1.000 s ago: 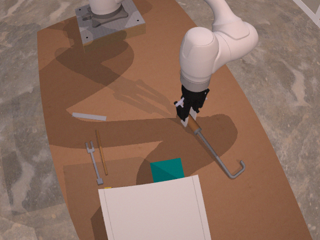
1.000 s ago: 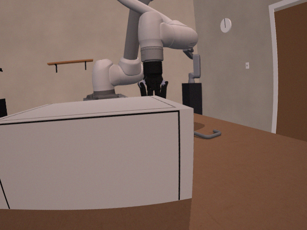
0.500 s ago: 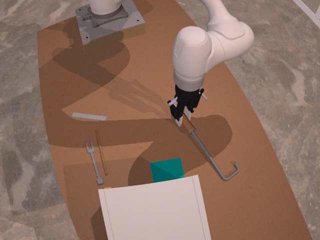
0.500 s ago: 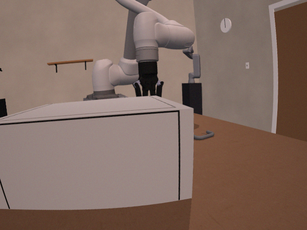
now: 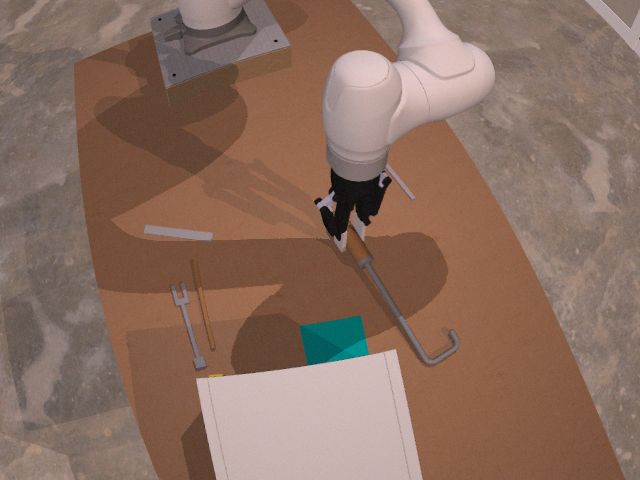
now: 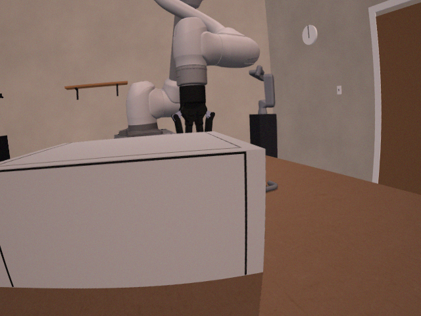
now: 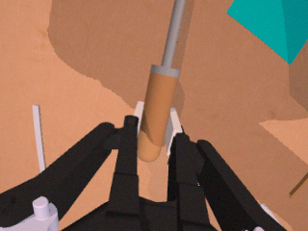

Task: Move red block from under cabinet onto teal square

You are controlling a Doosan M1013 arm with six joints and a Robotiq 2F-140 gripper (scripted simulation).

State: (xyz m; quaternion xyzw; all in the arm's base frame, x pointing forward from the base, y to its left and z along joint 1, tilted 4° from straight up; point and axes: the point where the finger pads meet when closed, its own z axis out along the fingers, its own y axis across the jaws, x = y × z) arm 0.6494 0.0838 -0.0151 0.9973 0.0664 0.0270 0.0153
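Now: hand 2 cm short of the thin wooden stick, 29 cm to the left of it and 3 cm above it. Round my hand: grey spoon (15 cm behind, 13 cm to the left, 3 cm below); then teal square (18 cm ahead, 10 cm to the right, 4 cm below); then long hook tool (11 cm ahead, 5 cm to the left, 2 cm below).
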